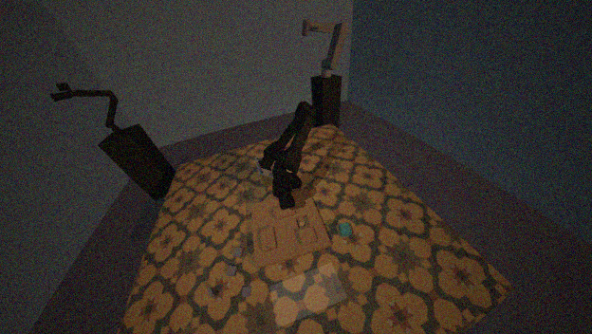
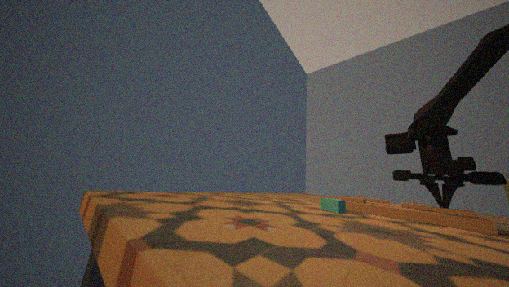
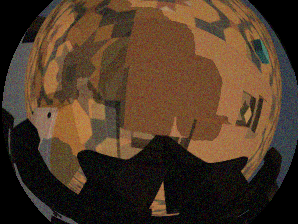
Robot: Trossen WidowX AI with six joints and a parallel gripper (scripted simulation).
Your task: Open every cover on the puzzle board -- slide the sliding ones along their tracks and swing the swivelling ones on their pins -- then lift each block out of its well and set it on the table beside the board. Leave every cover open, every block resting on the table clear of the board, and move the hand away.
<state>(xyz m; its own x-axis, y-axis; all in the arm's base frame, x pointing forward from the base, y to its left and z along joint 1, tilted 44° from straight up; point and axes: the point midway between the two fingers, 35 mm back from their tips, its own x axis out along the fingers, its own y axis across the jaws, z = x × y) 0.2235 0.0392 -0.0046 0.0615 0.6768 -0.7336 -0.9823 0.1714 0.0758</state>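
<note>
The tan puzzle board lies 9 cm ahead of my gripper tip and 5 cm to the right of it. Also, from my gripper tip: teal block 25 cm ahead, 16 cm to the left, 1 cm below.
</note>
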